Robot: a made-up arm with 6 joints. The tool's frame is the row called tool. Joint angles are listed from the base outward.
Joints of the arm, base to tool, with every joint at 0 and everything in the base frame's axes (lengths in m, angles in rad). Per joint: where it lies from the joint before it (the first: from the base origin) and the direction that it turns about. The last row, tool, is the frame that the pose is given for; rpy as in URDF.
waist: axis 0 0 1 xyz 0.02 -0.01 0.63
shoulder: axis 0.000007 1 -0.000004 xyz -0.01 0.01 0.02
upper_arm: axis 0.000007 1 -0.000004 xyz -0.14 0.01 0
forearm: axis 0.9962 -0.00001 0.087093 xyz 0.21 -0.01 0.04
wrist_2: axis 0.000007 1 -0.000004 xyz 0.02 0.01 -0.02
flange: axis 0.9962 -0.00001 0.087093 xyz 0.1 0.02 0
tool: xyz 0.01 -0.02 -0.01 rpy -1.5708 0 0
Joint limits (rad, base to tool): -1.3..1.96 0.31..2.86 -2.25..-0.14 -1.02..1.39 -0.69..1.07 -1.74..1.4
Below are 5 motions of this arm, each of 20 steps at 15 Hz.
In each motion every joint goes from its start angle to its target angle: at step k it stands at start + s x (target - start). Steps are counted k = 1, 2, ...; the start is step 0. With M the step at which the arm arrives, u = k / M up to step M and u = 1 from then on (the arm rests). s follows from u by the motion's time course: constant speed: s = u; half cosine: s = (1 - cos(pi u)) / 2; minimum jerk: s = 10 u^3 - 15 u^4 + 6 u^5.
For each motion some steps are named. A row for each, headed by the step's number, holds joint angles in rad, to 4 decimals.
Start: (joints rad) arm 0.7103 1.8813 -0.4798 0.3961 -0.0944 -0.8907
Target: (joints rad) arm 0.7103 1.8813 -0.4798 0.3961 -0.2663 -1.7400
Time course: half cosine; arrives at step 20
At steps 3, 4, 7, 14, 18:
3: 0.7103 1.8813 -0.4798 0.3961 -0.1038 -0.9370
4: 0.7103 1.8813 -0.4798 0.3961 -0.1108 -0.9718
7: 0.7103 1.8813 -0.4798 0.3961 -0.1413 -1.1226
14: 0.7103 1.8813 -0.4798 0.3961 -0.2309 -1.5650
18: 0.7103 1.8813 -0.4798 0.3961 -0.2621 -1.7192

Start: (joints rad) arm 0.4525 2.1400 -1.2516 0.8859 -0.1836 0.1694
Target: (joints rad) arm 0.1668 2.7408 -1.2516 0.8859 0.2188 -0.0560
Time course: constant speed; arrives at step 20
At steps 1, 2, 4, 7, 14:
1: 0.4382 2.1700 -1.2516 0.8859 -0.1635 0.1581
2: 0.4239 2.2001 -1.2516 0.8859 -0.1434 0.1469
4: 0.3954 2.2602 -1.2516 0.8859 -0.1031 0.1243
7: 0.3525 2.3503 -1.2516 0.8859 -0.0428 0.0905
14: 0.2525 2.5606 -1.2516 0.8859 0.0981 0.0116

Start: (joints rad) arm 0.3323 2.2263 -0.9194 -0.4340 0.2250 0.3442
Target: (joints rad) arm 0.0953 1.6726 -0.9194 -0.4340 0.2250 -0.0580
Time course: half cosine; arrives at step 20
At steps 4, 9, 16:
4: 0.3097 2.1734 -0.9194 -0.4340 0.2250 0.3058
9: 0.2323 1.9928 -0.9194 -0.4340 0.2250 0.1746
16: 0.1179 1.7255 -0.9194 -0.4340 0.2250 -0.0196

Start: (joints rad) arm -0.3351 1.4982 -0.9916 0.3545 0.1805 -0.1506
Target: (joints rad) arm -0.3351 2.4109 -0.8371 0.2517 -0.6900 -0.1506
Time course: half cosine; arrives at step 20
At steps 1, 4, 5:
1: -0.3351 1.5038 -0.9906 0.3539 0.1751 -0.1506
4: -0.3351 1.5854 -0.9768 0.3447 0.0974 -0.1506
5: -0.3351 1.6319 -0.9690 0.3394 0.0530 -0.1506

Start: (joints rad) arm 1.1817 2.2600 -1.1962 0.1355 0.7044 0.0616
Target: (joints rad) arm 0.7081 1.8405 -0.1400 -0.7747 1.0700 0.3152
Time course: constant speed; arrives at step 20
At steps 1, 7, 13, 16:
1: 1.1580 2.2390 -1.1434 0.0900 0.7227 0.0743
7: 1.0159 2.1132 -0.8265 -0.1831 0.8324 0.1504
13: 0.8739 1.9873 -0.5097 -0.4561 0.9420 0.2264
16: 0.8028 1.9244 -0.3512 -0.5927 0.9969 0.2645

